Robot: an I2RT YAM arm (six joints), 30 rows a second.
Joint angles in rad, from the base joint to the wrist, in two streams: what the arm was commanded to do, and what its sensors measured. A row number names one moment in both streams.
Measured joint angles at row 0:
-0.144, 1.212, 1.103, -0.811, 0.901, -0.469
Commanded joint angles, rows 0 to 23:
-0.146, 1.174, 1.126, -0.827, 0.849, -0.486
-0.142, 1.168, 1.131, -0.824, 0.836, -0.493
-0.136, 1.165, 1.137, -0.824, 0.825, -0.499
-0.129, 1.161, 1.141, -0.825, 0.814, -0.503
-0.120, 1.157, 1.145, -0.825, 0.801, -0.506
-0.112, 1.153, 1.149, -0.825, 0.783, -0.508
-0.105, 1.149, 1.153, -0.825, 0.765, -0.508
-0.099, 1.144, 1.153, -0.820, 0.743, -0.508
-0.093, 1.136, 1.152, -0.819, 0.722, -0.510
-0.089, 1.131, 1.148, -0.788, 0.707, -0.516
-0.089, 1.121, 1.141, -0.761, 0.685, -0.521
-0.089, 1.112, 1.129, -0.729, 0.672, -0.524
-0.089, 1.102, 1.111, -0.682, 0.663, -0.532
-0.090, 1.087, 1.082, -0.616, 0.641, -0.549
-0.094, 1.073, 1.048, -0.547, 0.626, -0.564
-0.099, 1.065, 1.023, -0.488, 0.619, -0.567
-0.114, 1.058, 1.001, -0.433, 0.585, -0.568
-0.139, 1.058, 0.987, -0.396, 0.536, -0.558
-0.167, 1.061, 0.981, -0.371, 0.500, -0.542
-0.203, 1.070, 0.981, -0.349, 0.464, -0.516
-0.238, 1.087, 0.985, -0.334, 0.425, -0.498
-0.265, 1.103, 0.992, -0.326, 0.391, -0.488
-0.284, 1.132, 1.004, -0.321, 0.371, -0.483
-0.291, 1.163, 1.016, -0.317, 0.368, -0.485
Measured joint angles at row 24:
-0.258, 1.109, 0.995, -0.411, 0.475, -0.521
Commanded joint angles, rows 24 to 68:
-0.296, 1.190, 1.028, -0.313, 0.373, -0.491
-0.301, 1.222, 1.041, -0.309, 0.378, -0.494
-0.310, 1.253, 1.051, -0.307, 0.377, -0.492
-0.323, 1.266, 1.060, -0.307, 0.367, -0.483
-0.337, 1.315, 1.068, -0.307, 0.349, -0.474
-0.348, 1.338, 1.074, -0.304, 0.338, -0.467
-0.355, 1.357, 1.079, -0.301, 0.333, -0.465
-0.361, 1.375, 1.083, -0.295, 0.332, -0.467
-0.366, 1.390, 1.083, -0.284, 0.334, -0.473
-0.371, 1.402, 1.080, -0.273, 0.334, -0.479
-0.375, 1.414, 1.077, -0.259, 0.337, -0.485
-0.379, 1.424, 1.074, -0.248, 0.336, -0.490
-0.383, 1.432, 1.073, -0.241, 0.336, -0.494
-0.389, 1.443, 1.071, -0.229, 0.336, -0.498
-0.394, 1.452, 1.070, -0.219, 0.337, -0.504
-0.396, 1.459, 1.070, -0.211, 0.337, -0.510
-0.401, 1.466, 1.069, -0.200, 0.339, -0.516
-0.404, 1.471, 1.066, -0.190, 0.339, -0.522
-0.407, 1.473, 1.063, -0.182, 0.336, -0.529
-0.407, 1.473, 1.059, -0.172, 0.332, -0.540
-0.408, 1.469, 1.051, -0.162, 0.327, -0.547
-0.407, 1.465, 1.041, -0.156, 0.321, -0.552
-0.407, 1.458, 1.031, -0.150, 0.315, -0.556
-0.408, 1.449, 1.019, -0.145, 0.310, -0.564
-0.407, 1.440, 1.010, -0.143, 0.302, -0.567
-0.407, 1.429, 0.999, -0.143, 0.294, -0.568
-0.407, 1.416, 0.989, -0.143, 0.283, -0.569
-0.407, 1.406, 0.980, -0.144, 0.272, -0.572
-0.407, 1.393, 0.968, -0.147, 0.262, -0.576
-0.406, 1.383, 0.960, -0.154, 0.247, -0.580
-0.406, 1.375, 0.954, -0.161, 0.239, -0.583
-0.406, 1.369, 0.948, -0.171, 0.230, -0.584
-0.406, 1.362, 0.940, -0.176, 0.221, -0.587
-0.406, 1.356, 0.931, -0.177, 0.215, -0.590
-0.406, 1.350, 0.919, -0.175, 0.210, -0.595
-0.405, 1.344, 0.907, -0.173, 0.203, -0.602
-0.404, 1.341, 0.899, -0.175, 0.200, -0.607
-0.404, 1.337, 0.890, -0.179, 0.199, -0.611
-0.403, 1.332, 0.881, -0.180, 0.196, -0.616
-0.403, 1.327, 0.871, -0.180, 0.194, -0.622
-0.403, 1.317, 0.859, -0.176, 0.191, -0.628
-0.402, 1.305, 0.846, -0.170, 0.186, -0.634
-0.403, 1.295, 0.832, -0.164, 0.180, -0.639
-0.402, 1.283, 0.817, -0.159, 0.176, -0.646
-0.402, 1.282, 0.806, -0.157, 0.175, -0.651
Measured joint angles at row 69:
-0.405, 1.320, 0.833, -0.168, 0.199, -0.623
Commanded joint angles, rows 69 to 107:
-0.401, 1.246, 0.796, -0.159, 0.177, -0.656
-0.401, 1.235, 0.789, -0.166, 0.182, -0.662
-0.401, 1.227, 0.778, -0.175, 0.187, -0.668
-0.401, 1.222, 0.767, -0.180, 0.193, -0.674
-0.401, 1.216, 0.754, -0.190, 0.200, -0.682
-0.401, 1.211, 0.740, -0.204, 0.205, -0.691
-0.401, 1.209, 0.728, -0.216, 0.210, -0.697
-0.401, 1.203, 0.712, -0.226, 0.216, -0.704
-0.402, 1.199, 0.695, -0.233, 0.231, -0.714
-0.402, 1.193, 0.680, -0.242, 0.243, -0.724
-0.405, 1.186, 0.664, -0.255, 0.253, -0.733
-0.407, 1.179, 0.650, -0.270, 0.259, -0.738
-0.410, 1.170, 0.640, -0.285, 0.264, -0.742
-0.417, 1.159, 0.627, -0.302, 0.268, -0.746
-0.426, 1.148, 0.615, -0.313, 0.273, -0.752
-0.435, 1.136, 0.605, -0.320, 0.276, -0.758
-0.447, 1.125, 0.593, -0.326, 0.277, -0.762
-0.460, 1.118, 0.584, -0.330, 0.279, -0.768
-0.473, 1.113, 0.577, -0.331, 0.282, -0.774
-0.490, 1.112, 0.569, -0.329, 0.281, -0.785
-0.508, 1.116, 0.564, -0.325, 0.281, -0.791
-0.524, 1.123, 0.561, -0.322, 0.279, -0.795
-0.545, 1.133, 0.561, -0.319, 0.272, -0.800
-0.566, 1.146, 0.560, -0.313, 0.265, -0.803
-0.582, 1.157, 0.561, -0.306, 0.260, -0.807
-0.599, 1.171, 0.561, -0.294, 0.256, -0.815
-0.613, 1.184, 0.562, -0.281, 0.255, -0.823
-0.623, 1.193, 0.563, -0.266, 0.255, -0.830
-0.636, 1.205, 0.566, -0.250, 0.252, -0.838
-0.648, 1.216, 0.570, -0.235, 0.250, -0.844
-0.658, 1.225, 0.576, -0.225, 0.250, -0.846
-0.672, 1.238, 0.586, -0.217, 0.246, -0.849
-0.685, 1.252, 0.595, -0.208, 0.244, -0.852
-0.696, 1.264, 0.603, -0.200, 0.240, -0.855
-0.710, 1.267, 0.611, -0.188, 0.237, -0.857
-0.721, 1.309, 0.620, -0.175, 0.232, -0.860
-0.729, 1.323, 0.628, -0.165, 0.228, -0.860
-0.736, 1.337, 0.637, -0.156, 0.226, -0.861
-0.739, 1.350, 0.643, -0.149, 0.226, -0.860
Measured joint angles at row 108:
-0.717, 1.306, 0.607, -0.198, 0.249, -0.846
